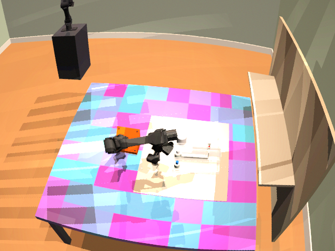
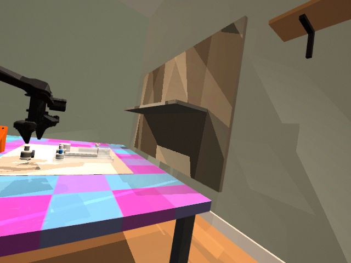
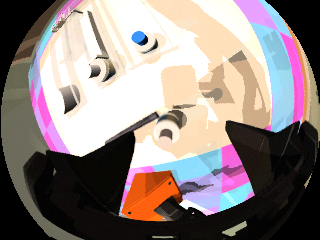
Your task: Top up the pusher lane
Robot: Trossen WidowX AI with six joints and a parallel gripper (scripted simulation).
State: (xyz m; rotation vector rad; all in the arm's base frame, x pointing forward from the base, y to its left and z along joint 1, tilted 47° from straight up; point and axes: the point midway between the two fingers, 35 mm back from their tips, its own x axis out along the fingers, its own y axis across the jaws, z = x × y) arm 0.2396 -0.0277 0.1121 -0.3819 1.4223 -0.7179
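Right now my gripper tip is 2 cm past the thin dark rod, 11 cm to the right of it and 8 cm above it. Round my gripper tip: clear sprung lane (25 cm ahead, 13 cm to the left, 7 cm below); red mark (28 cm ahead, 14 cm to the left, 2 cm below); pusher plate (21 cm ahead, 13 cm to the left, 4 cm below).
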